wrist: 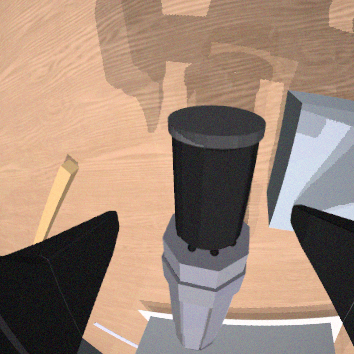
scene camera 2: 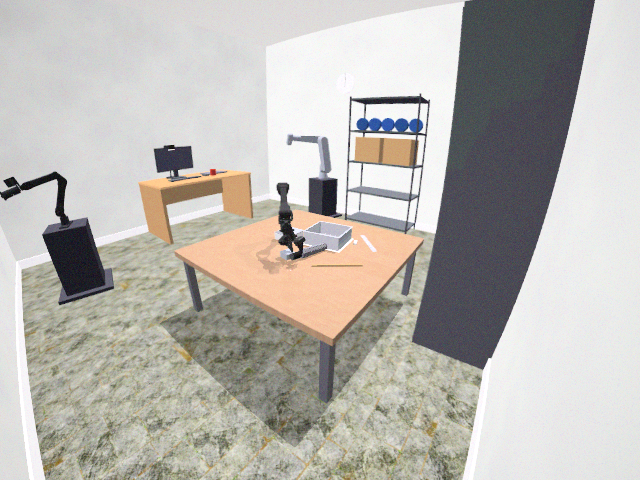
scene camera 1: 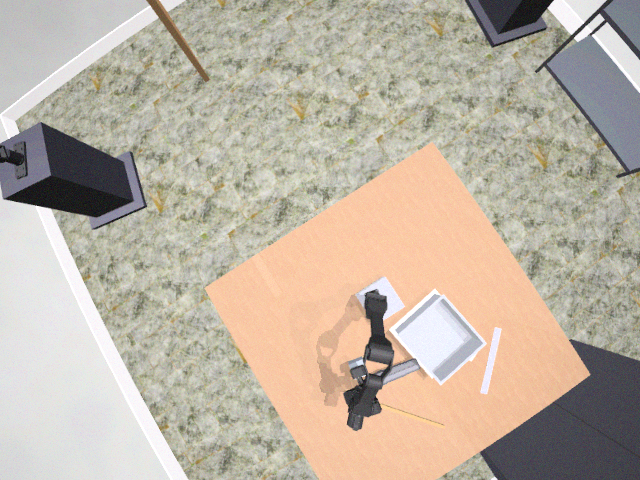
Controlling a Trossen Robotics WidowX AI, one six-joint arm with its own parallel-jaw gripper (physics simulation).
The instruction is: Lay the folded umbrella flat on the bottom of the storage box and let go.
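Places are measured from the arm's base along level axes (x left, y back, z up), in metres.
Pixels of known places: gripper, fingertip midpoint: (wrist: 206, 217) (scene camera 2: 297, 252); arm's base at its link origin: (scene camera 1: 373, 297).
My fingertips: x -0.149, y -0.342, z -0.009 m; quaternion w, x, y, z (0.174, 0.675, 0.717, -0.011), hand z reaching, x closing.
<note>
Ahead of a thing's pixels: the offset from my fingertips to its middle. Level surfaces: height alone.
The folded umbrella @(dx +0.093, dy +0.000, dz -0.020 m) (scene camera 1: 402, 370) (scene camera 2: 314, 250) (wrist: 205, 285) has a grey body and a black handle. It lies on the table @(dz -0.048 m) (scene camera 1: 413, 206) (scene camera 2: 248, 273) outside the storage box, its narrow end close to the box wall. The storage box @(dx +0.349, dy +0.087, dz +0.000 m) (scene camera 1: 459, 361) (scene camera 2: 323, 240) (wrist: 245, 341) is light grey, open-topped and stands upright. My gripper (scene camera 2: 297, 249) (wrist: 206, 217) is open and empty above the umbrella, its fingertips apart on either side of the umbrella near the joint of handle and body in the wrist view. The exact height of the fingertips is hard to tell.
A light blue block @(dx -0.022, dy +0.070, dz -0.030 m) (scene camera 1: 354, 362) (scene camera 2: 285, 254) (wrist: 317, 175) sits close beside the handle. A thin wooden stick @(dx +0.126, dy -0.219, dz -0.042 m) (scene camera 1: 413, 414) (scene camera 2: 337, 266) (wrist: 52, 200) lies on the other side. A white strip @(dx +0.546, dy -0.120, dz -0.047 m) (scene camera 1: 491, 361) (scene camera 2: 368, 242) (wrist: 115, 335) lies beyond the box.
</note>
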